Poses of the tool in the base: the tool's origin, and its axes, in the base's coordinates. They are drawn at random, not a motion.
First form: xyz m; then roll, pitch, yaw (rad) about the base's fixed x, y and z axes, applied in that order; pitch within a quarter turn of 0, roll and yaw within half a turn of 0.
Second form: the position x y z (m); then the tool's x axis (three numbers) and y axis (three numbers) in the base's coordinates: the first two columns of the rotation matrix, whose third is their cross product. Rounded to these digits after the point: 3 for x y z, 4 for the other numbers.
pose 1, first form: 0.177, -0.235, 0.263, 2.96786, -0.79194, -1.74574
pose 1, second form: 0.177, -0.235, 0.263, -0.1223, -0.6917, 0.7117, -0.9485, 0.2926, 0.1214
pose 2, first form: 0.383, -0.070, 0.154, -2.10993, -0.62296, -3.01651
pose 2, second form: 0.383, -0.070, 0.154, -0.8058, -0.1013, 0.5834, -0.5608, 0.4469, -0.6970
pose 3, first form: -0.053, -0.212, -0.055, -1.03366, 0.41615, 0.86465
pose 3, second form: -0.053, -0.212, -0.055, 0.5935, 0.6959, -0.4042, -0.6147, 0.0678, -0.7858
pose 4, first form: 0.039, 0.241, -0.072, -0.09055, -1.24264, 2.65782
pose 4, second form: 0.039, 0.241, -0.072, -0.2853, 0.1499, 0.9466, -0.5390, -0.8418, -0.0291
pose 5, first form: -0.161, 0.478, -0.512, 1.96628, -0.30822, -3.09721
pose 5, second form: -0.161, 0.478, -0.512, -0.9519, -0.0423, 0.3034, 0.2626, 0.3973, 0.8793
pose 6, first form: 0.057, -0.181, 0.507, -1.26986, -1.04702, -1.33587
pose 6, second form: 0.057, -0.181, 0.507, 0.1164, -0.4864, 0.8659, 0.4808, -0.7353, -0.4777
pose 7, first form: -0.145, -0.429, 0.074, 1.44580, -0.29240, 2.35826
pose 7, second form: -0.145, -0.429, 0.074, -0.6785, 0.6757, 0.2883, 0.1147, -0.2902, 0.9501
